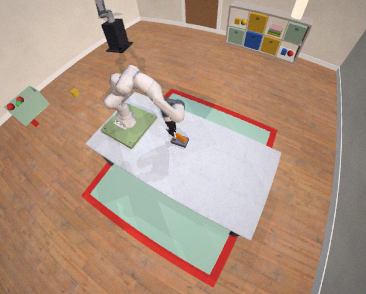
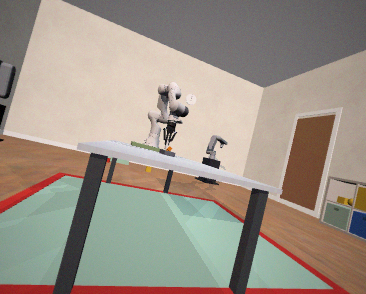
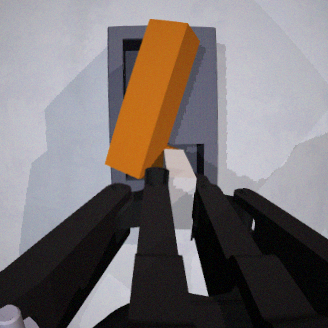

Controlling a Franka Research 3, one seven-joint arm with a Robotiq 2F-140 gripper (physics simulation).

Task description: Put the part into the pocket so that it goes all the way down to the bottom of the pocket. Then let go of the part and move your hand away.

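The orange part (image 1: 180, 137) (image 2: 169, 149) (image 3: 153, 97), a long block, lies skewed and tilted across the grey pocket block (image 1: 183, 144) (image 2: 167, 152) (image 3: 208, 97). Its near end rides up over the pocket's rim, and dark pocket shows beside it at the far left and near right. The block stands on the white table (image 1: 225, 189) (image 2: 182, 164) close to the arm's base. My gripper (image 1: 172, 133) (image 2: 166, 144) (image 3: 171, 167) is shut with nothing between the fingers. Its tips point down at the near end of the pocket block, right beside the part's raised end; whether they touch it I cannot tell.
The arm stands on a green base plate (image 1: 132, 132) at the table's left end. A red-bordered green mat (image 1: 167, 227) lies on the floor under the table. A second small arm on a black pedestal (image 1: 115, 35) (image 2: 211, 161) and a yellow cube (image 1: 74, 92) are on the floor.
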